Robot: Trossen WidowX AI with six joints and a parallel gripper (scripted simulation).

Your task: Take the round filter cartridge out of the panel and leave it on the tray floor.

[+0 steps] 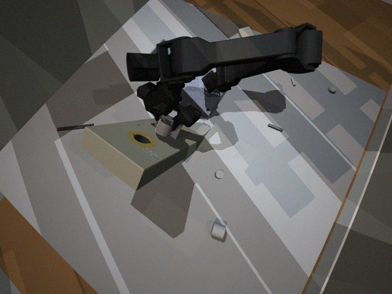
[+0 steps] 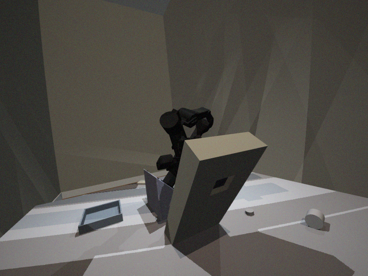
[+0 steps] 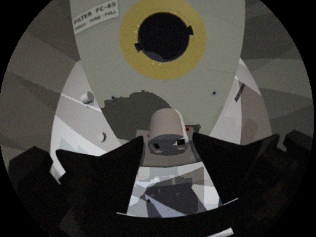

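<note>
My gripper tip is 50 mm short of the service panel, 20 mm above it and 10 mm to the right of it. From my gripper tip the other things lie so: round grey filter cartridge right at my gripper tip; dark tray 320 mm to the right, 290 mm behind, 160 mm below; cream block 650 mm behind, 170 mm below, 110 mm to the right.
</note>
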